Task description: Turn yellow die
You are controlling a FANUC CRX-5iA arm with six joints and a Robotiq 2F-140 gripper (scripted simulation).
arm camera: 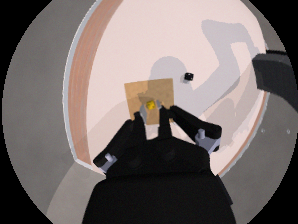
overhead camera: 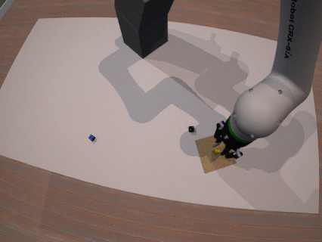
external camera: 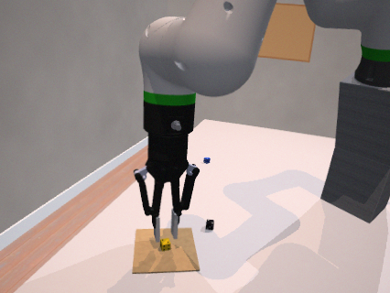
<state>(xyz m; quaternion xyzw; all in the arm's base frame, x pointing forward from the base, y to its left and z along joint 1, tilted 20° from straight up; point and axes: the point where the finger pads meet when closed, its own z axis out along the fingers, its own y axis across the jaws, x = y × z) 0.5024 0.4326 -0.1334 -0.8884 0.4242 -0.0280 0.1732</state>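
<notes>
Now: hand 60 mm above the yellow die. From my hand the other things lie so: black die (70 mm behind, 120 mm to the right, 60 mm below); blue die (70 mm ahead, 510 mm to the right, 60 mm below); brown mat (70 mm below).
</notes>
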